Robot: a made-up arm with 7 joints.
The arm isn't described. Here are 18 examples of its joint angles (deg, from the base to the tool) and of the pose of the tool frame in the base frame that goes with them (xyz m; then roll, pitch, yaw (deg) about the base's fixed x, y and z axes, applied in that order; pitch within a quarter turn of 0, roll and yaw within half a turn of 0).
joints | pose
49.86 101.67 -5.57 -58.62 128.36 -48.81 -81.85 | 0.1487 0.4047 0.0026 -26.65 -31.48 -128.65
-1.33 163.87 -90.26 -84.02 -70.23 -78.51 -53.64 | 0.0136 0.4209 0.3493 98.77 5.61 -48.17
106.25 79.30 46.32 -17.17 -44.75 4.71 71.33 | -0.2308 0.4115 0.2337 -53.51 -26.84 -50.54
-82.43 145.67 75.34 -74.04 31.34 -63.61 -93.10 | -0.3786 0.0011 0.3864 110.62 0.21 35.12
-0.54 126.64 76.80 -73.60 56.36 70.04 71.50 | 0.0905 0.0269 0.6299 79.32 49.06 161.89
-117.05 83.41 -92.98 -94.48 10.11 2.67 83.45 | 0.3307 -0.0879 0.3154 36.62 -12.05 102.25
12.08 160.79 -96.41 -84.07 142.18 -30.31 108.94 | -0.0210 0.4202 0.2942 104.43 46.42 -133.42
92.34 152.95 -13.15 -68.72 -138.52 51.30 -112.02 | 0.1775 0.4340 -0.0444 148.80 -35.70 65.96
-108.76 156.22 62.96 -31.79 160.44 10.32 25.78 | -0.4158 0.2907 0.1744 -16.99 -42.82 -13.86
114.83 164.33 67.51 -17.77 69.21 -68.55 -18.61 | 0.3046 0.2908 0.0005 -16.94 -38.44 139.03
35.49 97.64 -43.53 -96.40 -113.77 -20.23 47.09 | 0.0212 0.2708 -0.1679 151.02 -29.37 -58.32
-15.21 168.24 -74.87 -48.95 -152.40 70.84 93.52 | -0.0066 0.3629 0.5648 -164.54 13.26 -114.70
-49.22 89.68 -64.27 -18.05 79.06 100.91 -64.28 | 0.2694 0.4492 0.1857 -165.81 -39.50 58.77
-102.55 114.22 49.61 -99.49 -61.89 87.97 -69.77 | -0.3572 0.0659 0.4645 84.29 -25.53 -104.07
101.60 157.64 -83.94 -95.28 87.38 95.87 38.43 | -0.1962 0.4407 0.2681 1.69 49.21 32.33
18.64 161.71 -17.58 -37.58 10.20 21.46 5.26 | 0.3107 0.2839 0.4346 -61.35 12.80 -95.48
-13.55 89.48 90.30 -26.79 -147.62 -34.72 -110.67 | 0.0150 0.4638 0.2545 -177.89 44.00 -90.64
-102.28 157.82 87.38 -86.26 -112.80 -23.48 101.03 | -0.4023 -0.0564 0.1248 146.36 50.28 30.69
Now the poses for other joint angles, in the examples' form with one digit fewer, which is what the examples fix.
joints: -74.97 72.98 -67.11 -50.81 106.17 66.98 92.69
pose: 0.467 0.181 0.255 163.6 -15.8 -177.3
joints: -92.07 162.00 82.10 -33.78 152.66 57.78 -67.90
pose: -0.479 0.180 0.209 -95.7 -4.4 98.8
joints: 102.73 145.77 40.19 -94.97 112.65 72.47 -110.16
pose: 0.220 0.115 -0.189 133.1 9.1 -29.9
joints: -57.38 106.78 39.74 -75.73 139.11 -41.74 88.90
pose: -0.002 0.183 0.557 -21.4 -0.1 -53.8
